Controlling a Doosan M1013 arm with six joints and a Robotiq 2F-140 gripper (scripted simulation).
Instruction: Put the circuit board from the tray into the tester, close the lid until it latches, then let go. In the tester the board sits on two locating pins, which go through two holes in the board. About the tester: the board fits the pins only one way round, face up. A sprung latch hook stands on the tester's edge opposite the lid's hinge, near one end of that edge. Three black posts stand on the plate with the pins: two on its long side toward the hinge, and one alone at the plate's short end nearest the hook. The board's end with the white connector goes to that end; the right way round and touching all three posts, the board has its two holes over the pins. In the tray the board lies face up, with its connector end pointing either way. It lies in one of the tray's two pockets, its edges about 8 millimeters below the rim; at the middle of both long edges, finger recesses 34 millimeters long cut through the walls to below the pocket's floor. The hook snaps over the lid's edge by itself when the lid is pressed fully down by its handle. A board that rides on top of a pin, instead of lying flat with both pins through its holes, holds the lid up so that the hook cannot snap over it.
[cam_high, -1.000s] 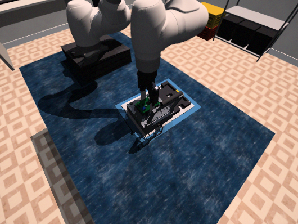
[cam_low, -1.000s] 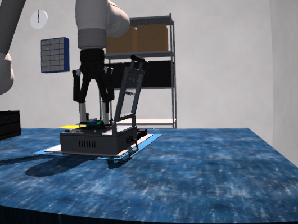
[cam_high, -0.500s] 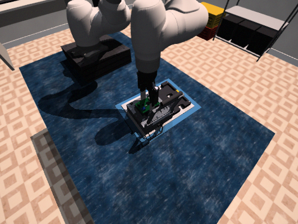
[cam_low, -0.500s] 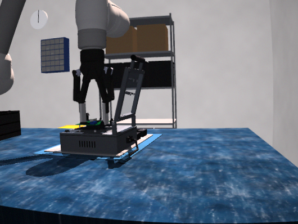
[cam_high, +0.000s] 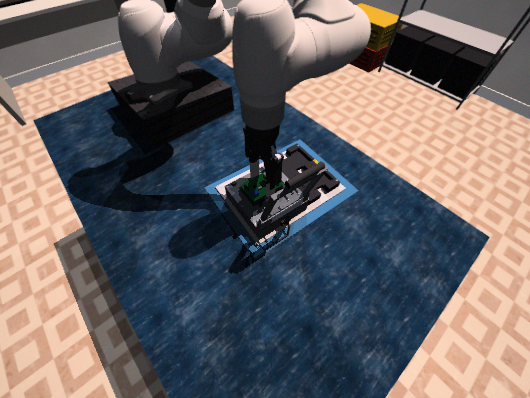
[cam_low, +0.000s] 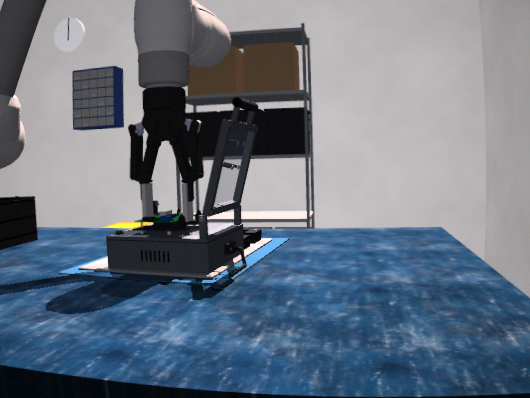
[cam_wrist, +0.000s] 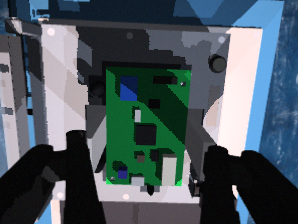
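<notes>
Right now the green circuit board is 20 mm below my hand. Also, from my hand: latch hook 70 mm to the left, 40 mm behind, 10 mm below; tester lid 120 mm ahead, 80 mm above, 40 mm to the right; tester plate 30 mm below, 10 mm ahead.
</notes>
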